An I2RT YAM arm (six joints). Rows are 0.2 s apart.
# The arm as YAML. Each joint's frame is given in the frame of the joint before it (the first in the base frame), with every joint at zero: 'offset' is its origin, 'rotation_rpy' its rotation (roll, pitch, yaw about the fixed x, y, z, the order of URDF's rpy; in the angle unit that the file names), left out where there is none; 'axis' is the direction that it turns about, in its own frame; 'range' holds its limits. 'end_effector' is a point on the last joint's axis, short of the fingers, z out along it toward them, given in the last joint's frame.
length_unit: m
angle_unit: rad
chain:
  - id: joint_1
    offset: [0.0, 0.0, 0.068]
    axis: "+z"
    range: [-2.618, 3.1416]
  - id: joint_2
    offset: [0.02, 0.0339, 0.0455]
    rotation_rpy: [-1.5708, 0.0, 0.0]
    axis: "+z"
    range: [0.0, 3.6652]
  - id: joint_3
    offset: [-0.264, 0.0, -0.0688]
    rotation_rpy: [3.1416, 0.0, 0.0]
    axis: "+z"
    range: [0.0, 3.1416]
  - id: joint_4
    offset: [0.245, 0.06, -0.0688]
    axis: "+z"
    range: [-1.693, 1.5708]
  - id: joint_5
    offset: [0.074, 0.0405, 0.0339]
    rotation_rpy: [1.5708, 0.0, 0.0]
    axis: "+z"
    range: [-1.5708, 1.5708]
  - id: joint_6
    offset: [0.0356, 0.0, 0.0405]
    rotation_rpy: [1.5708, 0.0, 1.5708]
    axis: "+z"
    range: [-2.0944, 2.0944]
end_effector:
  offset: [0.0, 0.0, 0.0]
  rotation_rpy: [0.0, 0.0, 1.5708]
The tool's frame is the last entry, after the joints.
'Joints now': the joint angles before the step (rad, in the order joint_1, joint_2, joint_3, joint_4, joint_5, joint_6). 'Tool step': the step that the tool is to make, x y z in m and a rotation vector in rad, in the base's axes. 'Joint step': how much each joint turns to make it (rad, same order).
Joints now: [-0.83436, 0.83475, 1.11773, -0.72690, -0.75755, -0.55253]
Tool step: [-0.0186, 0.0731, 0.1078, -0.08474, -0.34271, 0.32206]
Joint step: [0.38287, -0.02181, 0.32859, 0.10818, 0.02634, 0.19782]
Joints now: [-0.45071, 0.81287, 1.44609, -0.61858, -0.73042, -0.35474]
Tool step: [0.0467, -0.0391, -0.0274, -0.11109, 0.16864, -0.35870]
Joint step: [-0.02806, 0.12583, -0.03281, -0.03614, 0.34487, -0.17220]
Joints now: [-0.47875, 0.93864, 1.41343, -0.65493, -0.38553, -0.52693]
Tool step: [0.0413, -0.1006, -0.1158, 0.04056, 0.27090, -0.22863]
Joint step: [-0.28544, 0.19285, -0.30734, 0.20054, -0.01171, -0.14635]
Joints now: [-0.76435, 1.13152, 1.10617, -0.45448, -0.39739, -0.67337]
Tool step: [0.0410, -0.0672, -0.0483, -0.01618, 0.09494, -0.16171]
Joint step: [-0.04764, 0.28692, 0.03193, 0.19503, 0.13798, -0.01371]
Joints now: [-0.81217, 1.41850, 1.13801, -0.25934, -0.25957, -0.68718]
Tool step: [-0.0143, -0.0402, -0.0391, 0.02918, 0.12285, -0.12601]
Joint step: [-0.10415, 0.11520, -0.01048, 0.01223, 0.06001, -0.05053]
